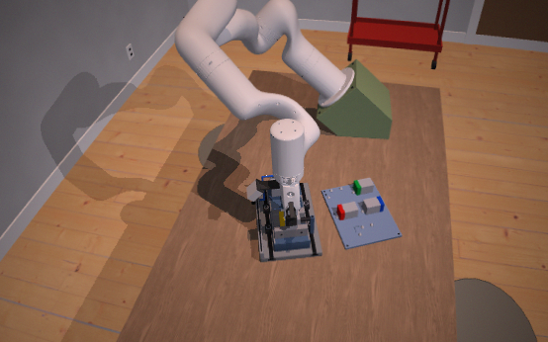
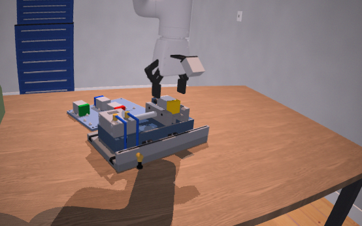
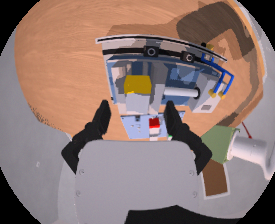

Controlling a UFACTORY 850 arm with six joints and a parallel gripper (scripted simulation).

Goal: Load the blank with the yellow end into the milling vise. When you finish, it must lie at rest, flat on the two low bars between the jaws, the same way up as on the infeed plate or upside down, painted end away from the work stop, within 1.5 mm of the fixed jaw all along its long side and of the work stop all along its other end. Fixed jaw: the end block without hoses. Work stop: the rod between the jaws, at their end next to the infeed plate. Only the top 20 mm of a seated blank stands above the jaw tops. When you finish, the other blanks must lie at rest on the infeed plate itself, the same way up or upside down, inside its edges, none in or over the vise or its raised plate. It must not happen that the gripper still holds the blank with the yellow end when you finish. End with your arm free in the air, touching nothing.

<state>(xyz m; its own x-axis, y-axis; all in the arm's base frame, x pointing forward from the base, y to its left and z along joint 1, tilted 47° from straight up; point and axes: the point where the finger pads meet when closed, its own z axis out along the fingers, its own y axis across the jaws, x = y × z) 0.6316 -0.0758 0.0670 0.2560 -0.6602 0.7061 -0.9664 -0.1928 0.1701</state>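
My gripper is now 4 cm above the yellow-ended blank. Also, from my hand: red-ended blank (12 cm behind, 18 cm to the left, 11 cm below); then fixed jaw (3 cm ahead, 1 cm to the left, 6 cm below); then milling vise (7 cm behind, 2 cm to the right, 10 cm below).
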